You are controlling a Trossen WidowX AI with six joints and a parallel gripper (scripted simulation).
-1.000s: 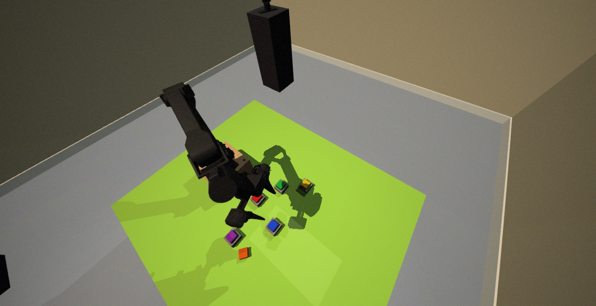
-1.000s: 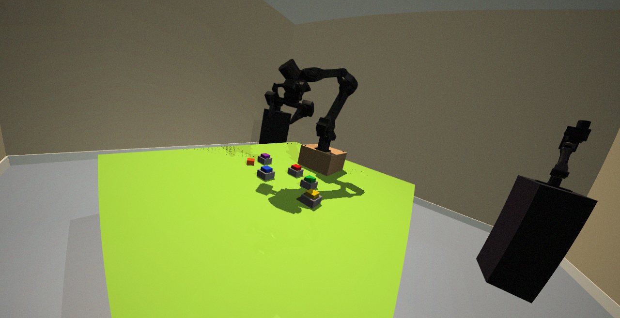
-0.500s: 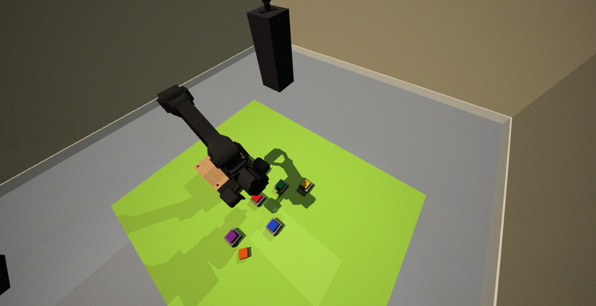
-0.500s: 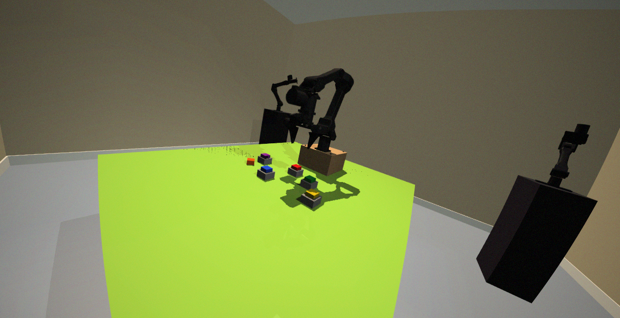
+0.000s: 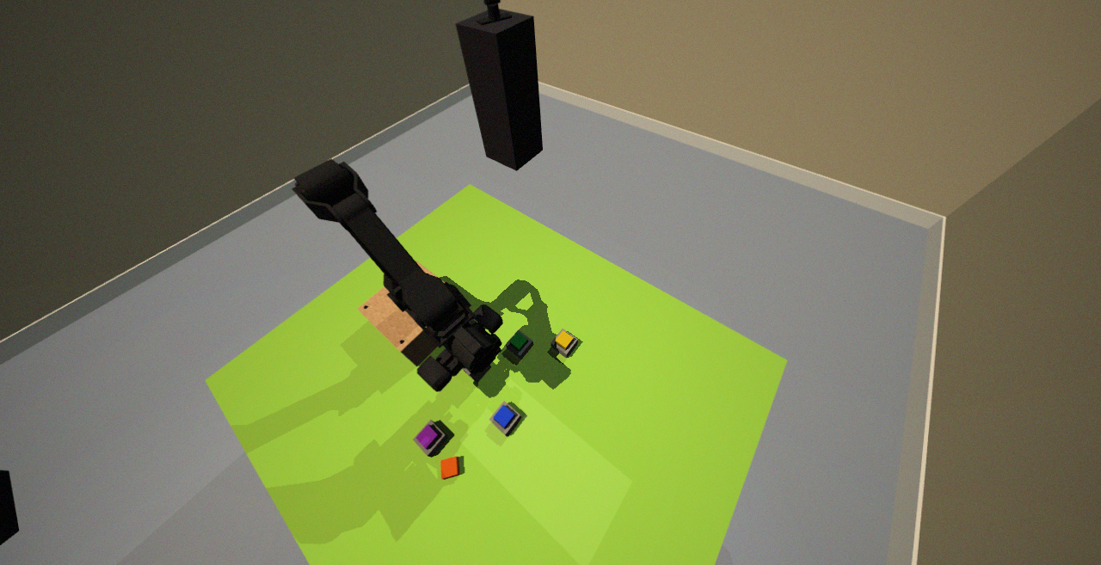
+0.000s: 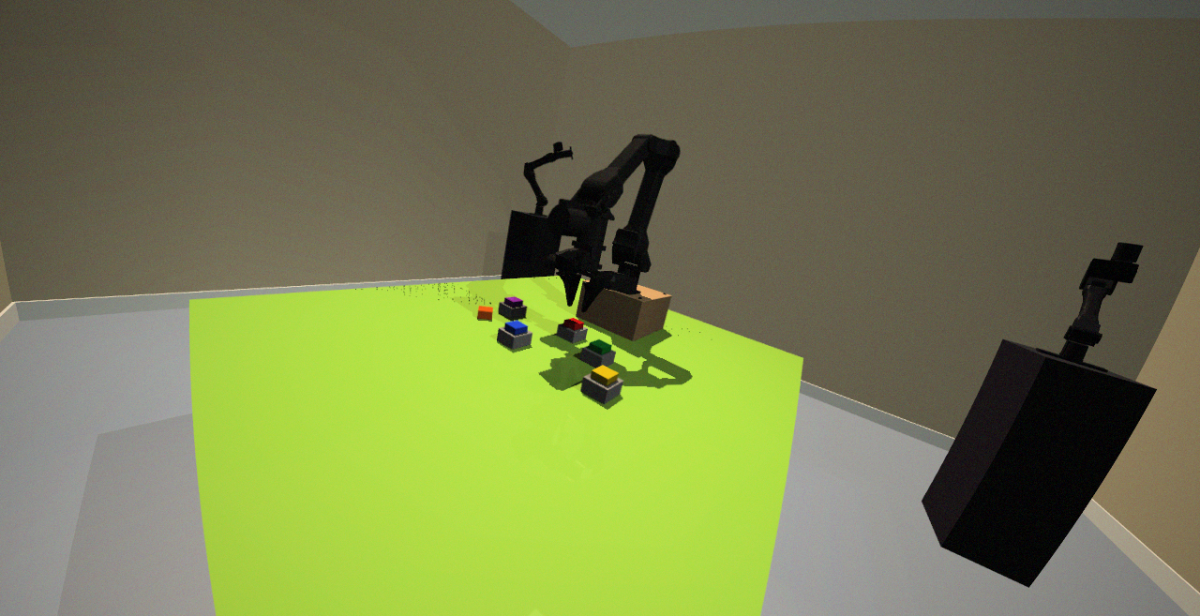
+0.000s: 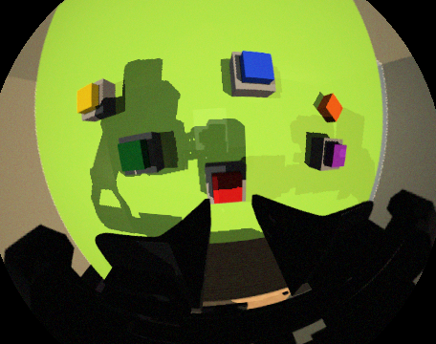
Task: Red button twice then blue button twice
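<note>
Right now my gripper tip is 40 mm above the red button. The rest, counted from my gripper tip: blue button (130 mm ahead, 40 mm to the right, 40 mm below); green button (50 mm ahead, 100 mm to the left, 40 mm below); purple button (30 mm ahead, 170 mm to the right, 40 mm below).
</note>
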